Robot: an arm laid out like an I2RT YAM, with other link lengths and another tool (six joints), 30 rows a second.
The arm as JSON. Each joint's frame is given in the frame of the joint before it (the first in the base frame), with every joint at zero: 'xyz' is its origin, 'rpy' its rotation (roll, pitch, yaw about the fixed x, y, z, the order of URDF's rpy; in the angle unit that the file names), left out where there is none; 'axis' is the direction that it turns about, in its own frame. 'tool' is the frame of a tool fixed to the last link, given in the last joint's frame.
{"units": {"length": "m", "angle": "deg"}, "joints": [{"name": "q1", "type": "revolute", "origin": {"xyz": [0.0, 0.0, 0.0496]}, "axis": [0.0, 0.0, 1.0]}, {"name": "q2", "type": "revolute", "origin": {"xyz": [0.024, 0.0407, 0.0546], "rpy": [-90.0, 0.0, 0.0]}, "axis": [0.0, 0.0, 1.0]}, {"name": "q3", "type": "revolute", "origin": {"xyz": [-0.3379, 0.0, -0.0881], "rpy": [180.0, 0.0, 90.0]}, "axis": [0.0, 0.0, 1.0]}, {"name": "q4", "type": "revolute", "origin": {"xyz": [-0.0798, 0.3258, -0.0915], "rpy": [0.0, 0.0, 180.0]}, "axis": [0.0, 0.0, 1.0]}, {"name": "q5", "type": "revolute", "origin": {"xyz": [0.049, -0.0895, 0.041], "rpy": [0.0, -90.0, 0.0]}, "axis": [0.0, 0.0, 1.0]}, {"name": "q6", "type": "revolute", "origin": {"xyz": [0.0, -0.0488, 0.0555], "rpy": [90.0, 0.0, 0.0]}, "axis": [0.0, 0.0, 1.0]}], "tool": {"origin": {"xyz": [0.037, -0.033, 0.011], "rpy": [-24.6, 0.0, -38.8]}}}
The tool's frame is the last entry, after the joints.
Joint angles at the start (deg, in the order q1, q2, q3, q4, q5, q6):
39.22, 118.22, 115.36, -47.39, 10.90, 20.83
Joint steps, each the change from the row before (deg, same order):
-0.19, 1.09, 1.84, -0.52, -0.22, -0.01
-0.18, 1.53, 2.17, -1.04, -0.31, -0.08
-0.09, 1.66, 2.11, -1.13, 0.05, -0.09
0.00, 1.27, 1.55, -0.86, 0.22, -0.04
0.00, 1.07, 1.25, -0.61, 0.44, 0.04
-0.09, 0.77, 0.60, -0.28, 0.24, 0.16
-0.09, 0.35, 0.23, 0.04, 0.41, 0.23
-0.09, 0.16, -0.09, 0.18, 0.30, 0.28
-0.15, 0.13, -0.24, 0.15, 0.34, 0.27
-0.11, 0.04, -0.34, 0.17, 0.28, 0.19
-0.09, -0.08, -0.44, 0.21, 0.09, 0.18
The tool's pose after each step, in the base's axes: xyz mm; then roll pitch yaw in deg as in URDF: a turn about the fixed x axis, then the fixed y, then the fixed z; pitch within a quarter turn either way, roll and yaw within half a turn. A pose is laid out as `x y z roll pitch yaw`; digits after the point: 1 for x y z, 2 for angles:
512.4 346.5 366.8 -167.61 -19.48 -43.46
518.4 349.3 365.0 -168.01 -19.23 -43.24
524.1 352.6 361.4 -168.76 -19.23 -43.05
528.0 355.4 358.1 -169.40 -19.34 -42.94
531.2 357.5 355.2 -169.90 -19.60 -43.08
534.2 358.3 351.0 -170.35 -19.63 -43.29
536.0 357.9 349.2 -170.41 -19.82 -43.79
537.3 357.2 347.2 -170.44 -19.89 -44.27
538.7 355.7 344.4 -170.62 -19.98 -44.77
539.5 354.4 341.9 -170.82 -20.07 -45.13
539.8 353.2 339.9 -170.93 -20.02 -45.38

